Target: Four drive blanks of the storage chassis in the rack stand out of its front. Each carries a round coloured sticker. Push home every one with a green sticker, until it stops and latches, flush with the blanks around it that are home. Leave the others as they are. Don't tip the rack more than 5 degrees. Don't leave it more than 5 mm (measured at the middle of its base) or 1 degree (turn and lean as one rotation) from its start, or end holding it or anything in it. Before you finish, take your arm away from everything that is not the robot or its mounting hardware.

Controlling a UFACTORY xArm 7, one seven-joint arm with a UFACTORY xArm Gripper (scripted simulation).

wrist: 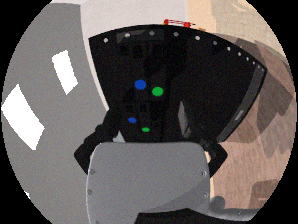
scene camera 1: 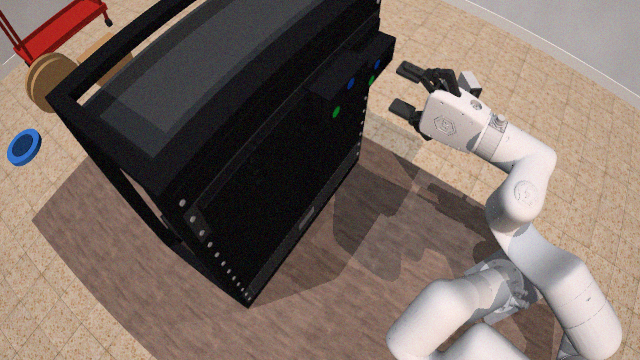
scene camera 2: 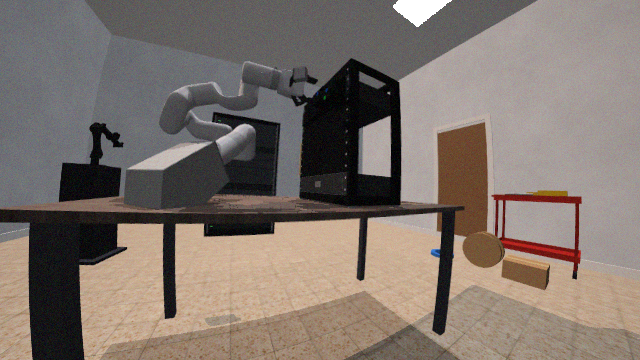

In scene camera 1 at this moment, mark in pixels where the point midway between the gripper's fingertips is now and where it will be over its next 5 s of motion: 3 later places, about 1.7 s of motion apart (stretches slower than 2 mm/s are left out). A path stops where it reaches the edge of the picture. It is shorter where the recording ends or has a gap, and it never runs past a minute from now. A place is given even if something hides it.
My gripper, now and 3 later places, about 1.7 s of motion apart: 395, 85; 378, 113; 344, 96; 332, 90
